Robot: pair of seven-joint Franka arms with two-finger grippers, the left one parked.
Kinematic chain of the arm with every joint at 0, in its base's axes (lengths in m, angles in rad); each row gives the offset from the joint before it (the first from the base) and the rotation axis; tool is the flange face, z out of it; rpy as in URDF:
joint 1: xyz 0 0 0.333 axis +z
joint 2: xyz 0 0 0 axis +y
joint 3: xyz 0 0 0.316 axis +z
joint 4: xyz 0.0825 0 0 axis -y
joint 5: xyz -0.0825 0 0.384 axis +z
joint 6: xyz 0 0 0 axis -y
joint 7: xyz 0.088 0 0 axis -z
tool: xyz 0 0 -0.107 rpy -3.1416 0 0
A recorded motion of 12 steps. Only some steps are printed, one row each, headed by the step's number.
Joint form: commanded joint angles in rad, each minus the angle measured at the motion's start. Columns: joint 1, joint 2, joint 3, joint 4, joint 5, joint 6, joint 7.
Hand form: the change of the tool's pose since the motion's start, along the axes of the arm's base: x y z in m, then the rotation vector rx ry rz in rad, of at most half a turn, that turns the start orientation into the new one. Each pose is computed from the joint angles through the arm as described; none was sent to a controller.
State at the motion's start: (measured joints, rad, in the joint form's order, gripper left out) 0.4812 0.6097 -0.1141 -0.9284 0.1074 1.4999 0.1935
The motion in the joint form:
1: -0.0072 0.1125 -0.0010 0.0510 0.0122 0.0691 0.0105
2: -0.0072 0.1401 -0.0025 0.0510 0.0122 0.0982 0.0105
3: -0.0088 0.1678 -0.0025 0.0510 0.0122 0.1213 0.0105
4: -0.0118 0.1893 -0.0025 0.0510 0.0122 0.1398 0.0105
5: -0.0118 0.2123 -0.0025 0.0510 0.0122 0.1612 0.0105
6: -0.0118 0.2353 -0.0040 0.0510 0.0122 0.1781 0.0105
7: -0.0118 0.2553 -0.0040 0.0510 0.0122 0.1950 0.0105
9: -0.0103 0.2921 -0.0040 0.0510 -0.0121 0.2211 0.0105
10: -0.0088 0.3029 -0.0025 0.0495 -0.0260 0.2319 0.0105
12: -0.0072 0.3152 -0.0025 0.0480 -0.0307 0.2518 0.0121
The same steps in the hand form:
1: 0.0267 0.0096 -0.0520 0.0039 -0.0065 -0.0178
2: 0.0333 0.0118 -0.0700 0.0013 -0.0094 -0.0201
3: 0.0391 0.0131 -0.0889 -0.0028 -0.0062 -0.0226
4: 0.0439 0.0127 -0.1035 -0.0058 -0.0042 -0.0262
5: 0.0479 0.0144 -0.1192 -0.0083 -0.0037 -0.0270
6: 0.0513 0.0151 -0.1353 -0.0136 0.0006 -0.0285
7: 0.0541 0.0163 -0.1492 -0.0166 0.0026 -0.0289
9: 0.0584 0.0169 -0.1754 -0.0459 0.0019 -0.0234
10: 0.0593 0.0178 -0.1837 -0.0589 -0.0019 -0.0182
12: 0.0609 0.0193 -0.1923 -0.0618 -0.0099 -0.0172

